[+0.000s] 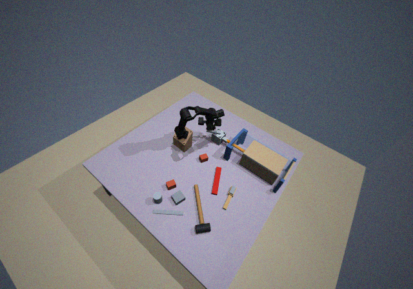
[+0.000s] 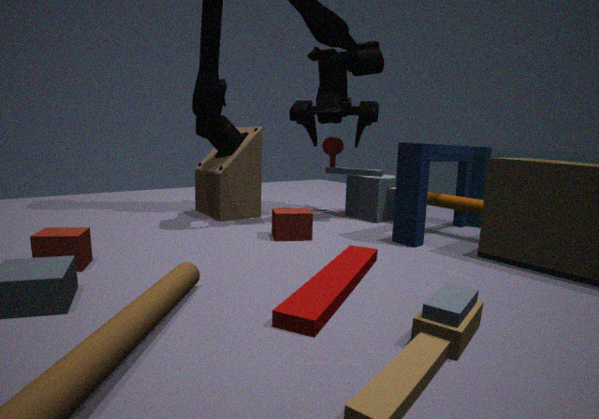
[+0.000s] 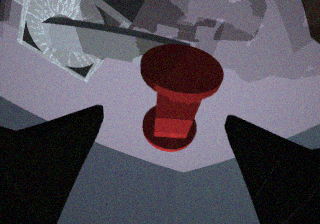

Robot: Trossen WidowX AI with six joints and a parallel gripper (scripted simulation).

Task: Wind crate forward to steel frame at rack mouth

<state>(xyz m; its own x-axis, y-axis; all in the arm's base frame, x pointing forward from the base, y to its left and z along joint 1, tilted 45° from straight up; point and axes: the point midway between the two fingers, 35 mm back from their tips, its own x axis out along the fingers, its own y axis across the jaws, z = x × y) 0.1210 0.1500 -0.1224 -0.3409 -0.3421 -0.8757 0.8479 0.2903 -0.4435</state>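
My gripper tip is 2 cm to the left of the red knob, 1 cm short of it and 1 cm above it. Round my gripper tip: blue front frame 26 cm ahead, 4 cm below; grey winch 12 cm below, 8 cm ahead, 1 cm to the left; winch handle 4 cm below, 4 cm ahead.
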